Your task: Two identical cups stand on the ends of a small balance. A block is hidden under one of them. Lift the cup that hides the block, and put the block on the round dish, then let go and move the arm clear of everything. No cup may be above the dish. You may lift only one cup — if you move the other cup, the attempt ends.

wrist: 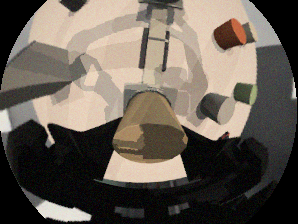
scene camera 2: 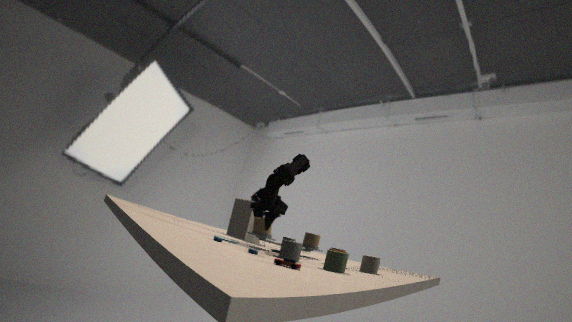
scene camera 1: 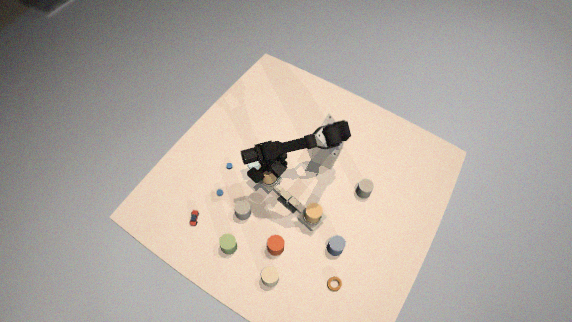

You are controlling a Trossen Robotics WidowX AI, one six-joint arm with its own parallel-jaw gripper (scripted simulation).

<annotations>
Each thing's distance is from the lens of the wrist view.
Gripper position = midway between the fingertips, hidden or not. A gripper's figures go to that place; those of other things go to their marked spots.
my gripper (wrist: 148, 122): 0.10 m
tan cup (wrist: 149, 133): 0.05 m
grey cup (wrist: 218, 108): 0.19 m
The marked spots on the tan cup and the grey cup are 0.17 m apart.
</annotations>
